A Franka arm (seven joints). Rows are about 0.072 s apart.
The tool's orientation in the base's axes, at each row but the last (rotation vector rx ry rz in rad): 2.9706 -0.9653 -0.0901; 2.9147 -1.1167 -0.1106; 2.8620 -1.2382 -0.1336; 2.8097 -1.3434 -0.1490; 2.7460 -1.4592 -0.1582; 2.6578 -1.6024 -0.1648; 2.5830 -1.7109 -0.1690; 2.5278 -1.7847 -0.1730; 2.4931 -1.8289 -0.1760; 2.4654 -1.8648 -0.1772
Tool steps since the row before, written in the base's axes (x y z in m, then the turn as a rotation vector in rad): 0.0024 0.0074 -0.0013 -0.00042 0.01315 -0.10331; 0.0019 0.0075 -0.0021 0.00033 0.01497 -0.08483; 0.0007 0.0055 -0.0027 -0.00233 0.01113 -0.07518; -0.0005 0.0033 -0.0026 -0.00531 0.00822 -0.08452; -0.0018 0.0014 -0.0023 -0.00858 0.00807 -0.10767; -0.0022 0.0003 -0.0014 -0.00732 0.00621 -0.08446; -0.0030 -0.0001 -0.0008 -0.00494 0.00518 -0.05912; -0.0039 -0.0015 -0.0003 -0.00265 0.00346 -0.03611; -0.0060 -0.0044 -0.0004 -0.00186 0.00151 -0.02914; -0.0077 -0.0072 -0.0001 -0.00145 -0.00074 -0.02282
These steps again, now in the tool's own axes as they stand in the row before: -0.0023 -0.0074 0.0012 -0.00294 -0.01388 0.10317; -0.0035 -0.0069 0.0020 -0.00470 -0.01496 0.08470; -0.0033 -0.0044 0.0027 -0.00440 -0.00989 0.07526; -0.0027 -0.0018 0.0027 -0.00329 -0.00633 0.08478; -0.0020 0.0005 0.0025 -0.00321 -0.00522 0.10814; -0.0012 0.0017 0.0016 -0.00268 -0.00352 0.08489; -0.0010 0.0027 0.0011 -0.00258 -0.00296 0.05942; 0.0001 0.0041 0.0007 -0.00173 -0.00225 0.03626; 0.0024 0.0070 0.0010 -0.00009 -0.00169 0.02919; 0.0049 0.0093 0.0008 0.00178 -0.00081 0.02279
